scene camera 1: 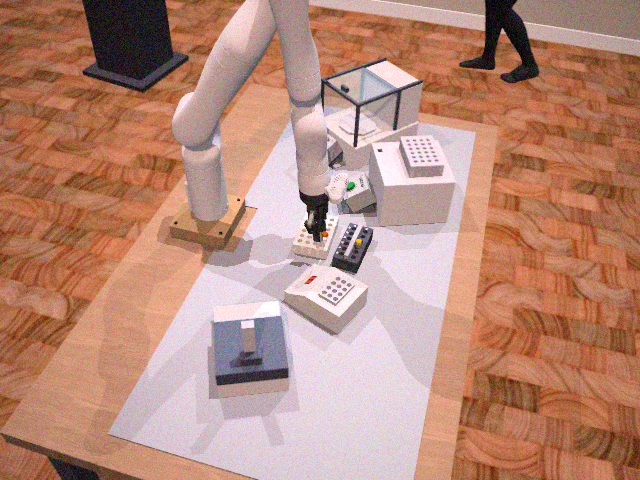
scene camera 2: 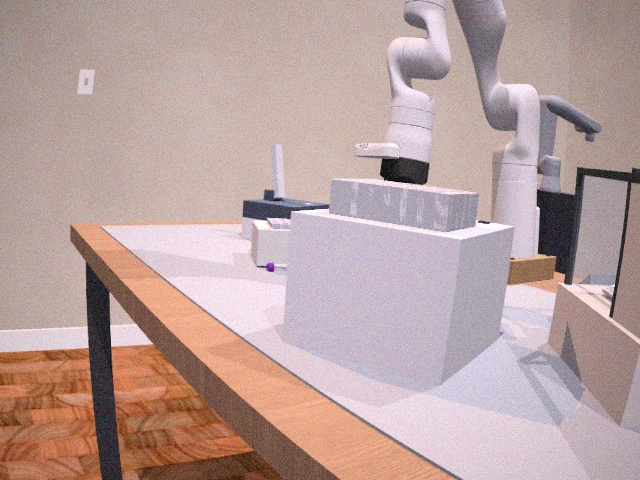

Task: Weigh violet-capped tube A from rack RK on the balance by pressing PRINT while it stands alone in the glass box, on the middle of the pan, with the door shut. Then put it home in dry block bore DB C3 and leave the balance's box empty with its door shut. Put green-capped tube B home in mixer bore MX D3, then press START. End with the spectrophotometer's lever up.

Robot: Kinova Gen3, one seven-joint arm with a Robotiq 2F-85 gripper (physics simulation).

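My gripper [scene camera 1: 318, 238] points down at the pale rack [scene camera 1: 305, 251], fingers partly open, with nothing seen between them. In the scene camera 2 view its fingers are hidden. An orange cap [scene camera 1: 324, 234] is beside the fingertips. No green cap shows. A violet cap [scene camera 2: 270, 267] is low near the keypad-like block [scene camera 1: 354, 304] [scene camera 2: 271, 250], a pale piece beside it; the rest is hidden. The balance's glass box [scene camera 1: 356, 111] stands at the back, pan [scene camera 1: 357, 124] bare; its door state is unclear. The spectrophotometer's lever [scene camera 1: 248, 335] [scene camera 2: 278, 170] stands up.
A dark rack [scene camera 1: 354, 264] with a yellow cap [scene camera 1: 358, 241] stands beside the pale rack. The big white box [scene camera 1: 410, 201] [scene camera 2: 372, 294] carries a holed block [scene camera 1: 421, 152] [scene camera 2: 403, 204]. A green button [scene camera 1: 351, 185] tops a small grey box [scene camera 1: 360, 198] beside it.
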